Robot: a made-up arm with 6 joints.
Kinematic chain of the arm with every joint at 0, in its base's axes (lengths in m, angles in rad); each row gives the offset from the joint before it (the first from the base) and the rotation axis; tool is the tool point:
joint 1: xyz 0 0 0.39 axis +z
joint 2: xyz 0.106 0 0 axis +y
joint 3: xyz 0 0 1.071 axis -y
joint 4: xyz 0 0 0.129 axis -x
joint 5: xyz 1.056 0 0 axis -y
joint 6: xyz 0.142 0 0 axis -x
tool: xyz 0 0 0
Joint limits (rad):
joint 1: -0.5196..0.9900
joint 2: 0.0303..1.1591
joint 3: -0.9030..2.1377
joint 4: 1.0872..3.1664
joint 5: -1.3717..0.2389
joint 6: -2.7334..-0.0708
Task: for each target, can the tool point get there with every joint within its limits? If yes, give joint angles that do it. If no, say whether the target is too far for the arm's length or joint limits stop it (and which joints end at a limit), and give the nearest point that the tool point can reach.
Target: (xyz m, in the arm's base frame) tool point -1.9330 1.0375 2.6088
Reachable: no: too far | nearest point -0.5745 0.3083 2.3276 | short by 1.567 m
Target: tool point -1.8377 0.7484 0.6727
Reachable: no: joint limits stop it (at a limit: joint 2, joint 3, joint 5) | nearest point -0.5985 0.2438 2.2551 | short by 2.072 m
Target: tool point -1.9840 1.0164 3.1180
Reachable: no: too far | nearest point -0.5701 0.2920 2.3631 | short by 1.759 m
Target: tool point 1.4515 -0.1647 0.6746
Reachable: yes | joints -0.1141 0.3676 -0.3750 1.4440 0.0116 -1.9906
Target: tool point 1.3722 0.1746 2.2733
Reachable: yes | joints 0.1271 0.5747 1.4227 2.4377 -0.0078 -2.3951
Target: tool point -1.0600 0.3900 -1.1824
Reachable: no: joint limits stop it (at a limit: joint 1, joint 2, joint 3, joint 5) | nearest point 0.3182 0.5430 -0.2900 | short by 1.649 m
